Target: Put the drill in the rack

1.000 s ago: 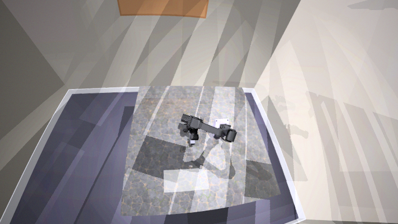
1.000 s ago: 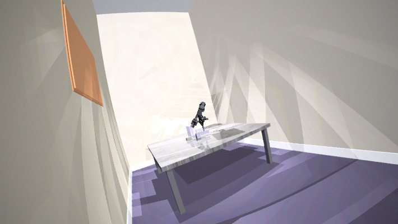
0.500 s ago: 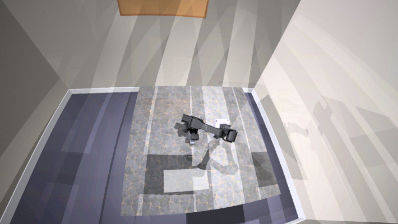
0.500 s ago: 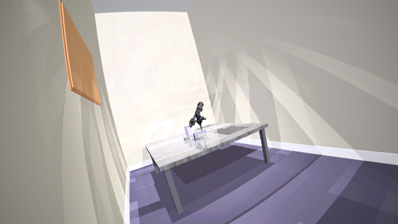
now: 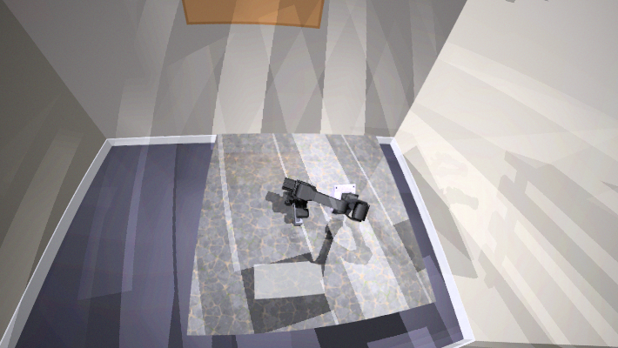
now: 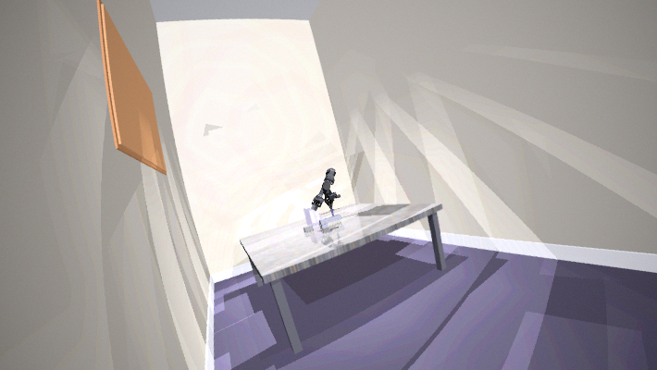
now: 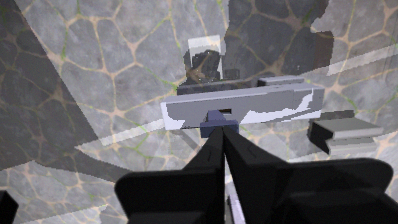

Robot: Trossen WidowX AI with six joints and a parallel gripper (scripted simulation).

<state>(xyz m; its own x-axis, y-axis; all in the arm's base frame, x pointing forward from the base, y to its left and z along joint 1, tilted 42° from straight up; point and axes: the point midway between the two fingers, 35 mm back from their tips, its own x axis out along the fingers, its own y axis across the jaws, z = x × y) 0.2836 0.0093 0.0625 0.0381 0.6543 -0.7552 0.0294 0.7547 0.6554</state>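
The grey key is 3 cm below my gripper tip. The rest, counted from my gripper tip: grey block 20 cm to the right, 10 cm below, 9 cm behind; drill 7 cm below, 5 cm to the right, 1 cm behind.
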